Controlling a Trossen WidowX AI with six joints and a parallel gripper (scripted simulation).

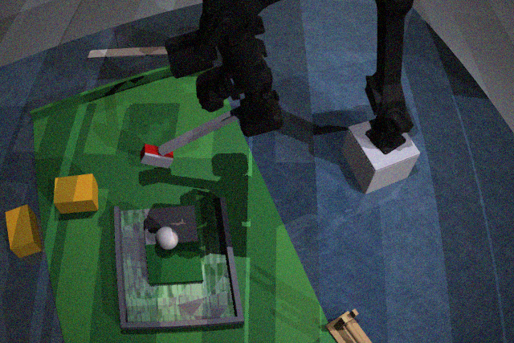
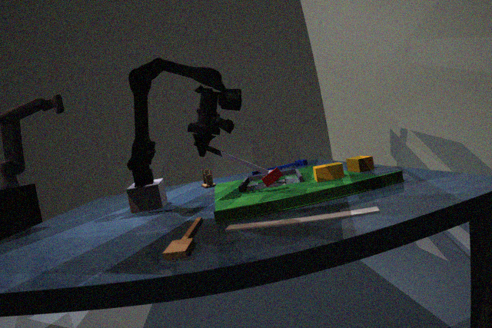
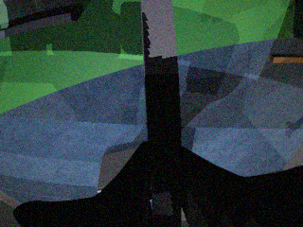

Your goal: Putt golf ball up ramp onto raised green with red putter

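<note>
My gripper tip is now 10 cm short of the putter, 4 cm to the left of it and 4 cm above it. The rest, counted from my gripper tip: tan wooden paddle 12 cm behind, 38 cm to the right, 14 cm below; then white golf ball 25 cm ahead, 7 cm to the left, 12 cm below; then green course 26 cm ahead, 15 cm below.
</note>
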